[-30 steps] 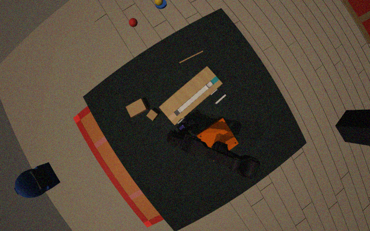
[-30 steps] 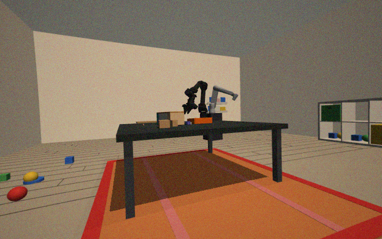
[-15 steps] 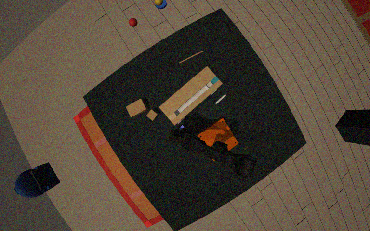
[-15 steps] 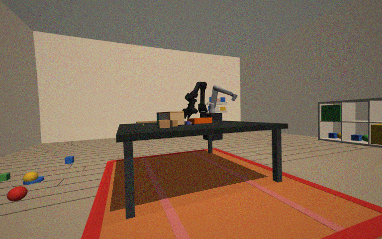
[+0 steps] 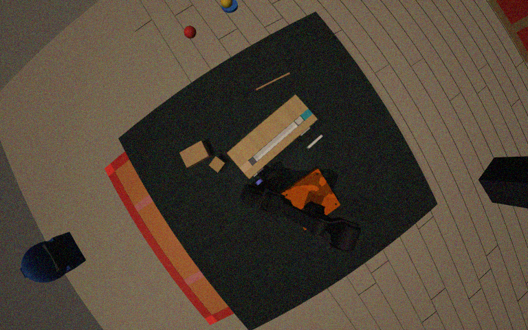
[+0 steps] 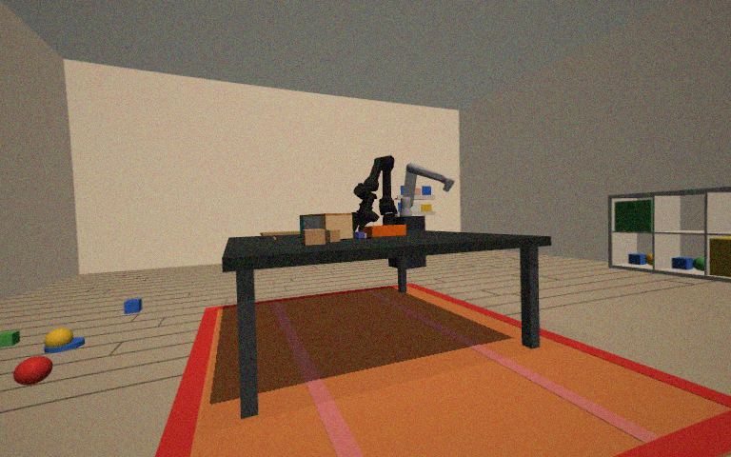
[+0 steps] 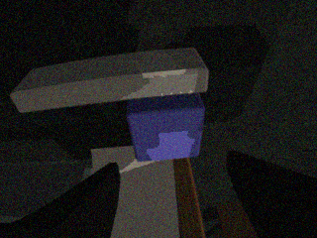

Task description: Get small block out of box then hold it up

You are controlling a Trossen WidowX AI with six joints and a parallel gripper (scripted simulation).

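My gripper tip is now 20 mm past the purple block and 20 mm above it. From my gripper tip the other things lie so: box (180 mm to the right, 60 mm ahead, 30 mm above); thin stick (390 mm to the right, 300 mm ahead, 30 mm below).
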